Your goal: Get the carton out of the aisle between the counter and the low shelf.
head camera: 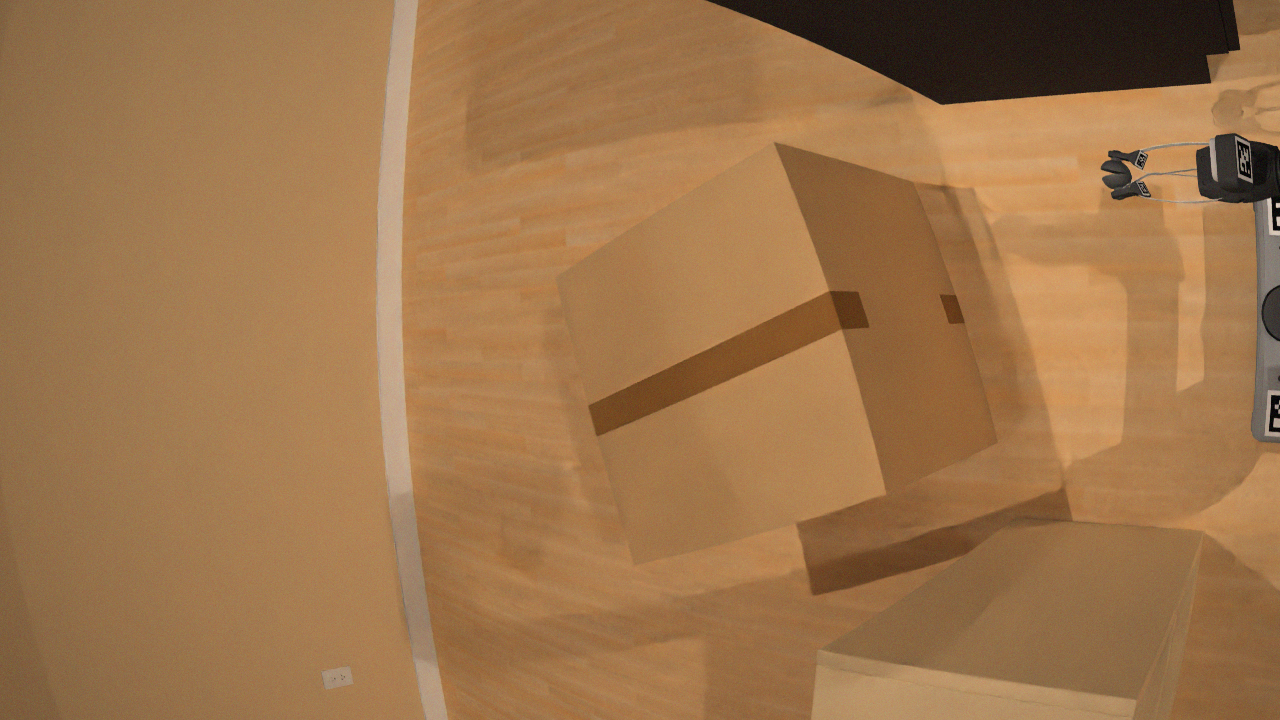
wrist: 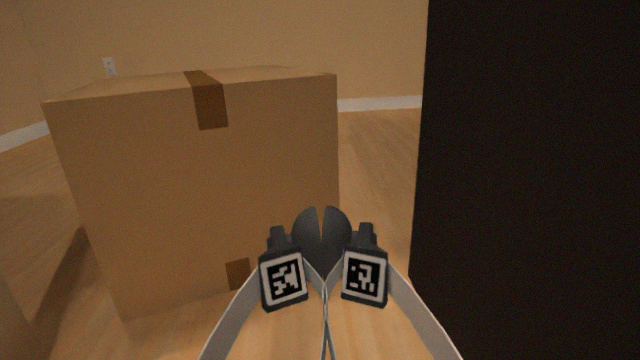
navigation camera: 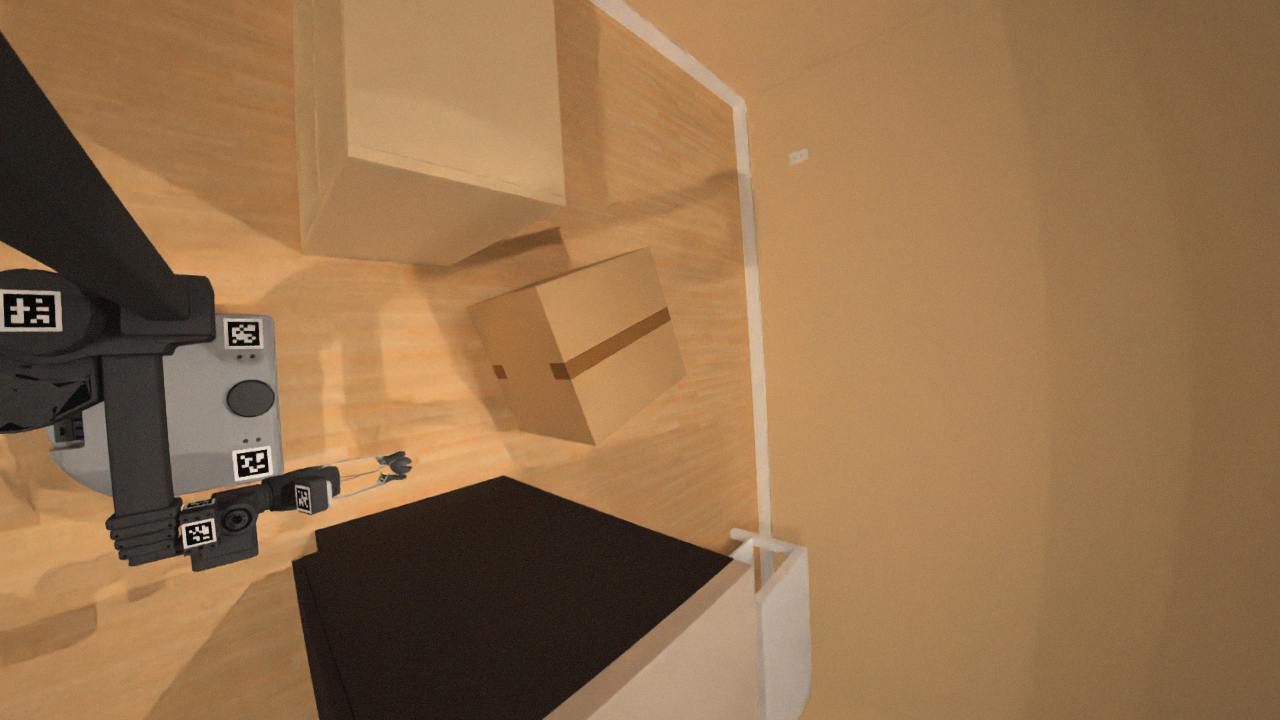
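Where they show: gripper, between the fingertips: [head camera: 1102, 174] [navigation camera: 410, 463]; robot's base, origin of its link: [navigation camera: 249, 395].
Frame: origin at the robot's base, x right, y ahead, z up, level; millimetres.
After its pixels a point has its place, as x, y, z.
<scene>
The brown taped carton [head camera: 742, 259] @[47, 757, 406] [navigation camera: 626, 300] @[-212, 842, 406] [wrist: 200, 175] stands upright on the floor, turned at an angle, between the dark-sided counter [head camera: 1056, 44] @[344, 307, 263] [navigation camera: 510, 591] @[344, 309, 622] [wrist: 525, 150] and the low tan shelf [head camera: 1029, 600] @[-345, 313, 384] [navigation camera: 447, 89] @[-492, 251, 610]. One corner of it is close to the shelf's end. My gripper [head camera: 1115, 173] @[150, 242, 359] [navigation camera: 400, 463] @[150, 242, 359] [wrist: 322, 231] @[150, 242, 359] is shut with its fingertips together and nothing held. It is on the robot's side of the carton, apart from it, towards the counter side. In the wrist view the carton's taped near face fills the left and middle, and the counter's side fills the right.
A wall with a white baseboard [head camera: 391, 268] @[103, 2383, 39] [navigation camera: 756, 358] @[17, 2380, 43] [wrist: 380, 104] runs behind the carton, with floor between them. My base [head camera: 1269, 353] @[-53, 28, 160] [navigation camera: 196, 394] @[-16, -77, 159] is on the carton's near side. The counter's pale top [navigation camera: 680, 653] @[367, 406, 910] reaches towards the wall.
</scene>
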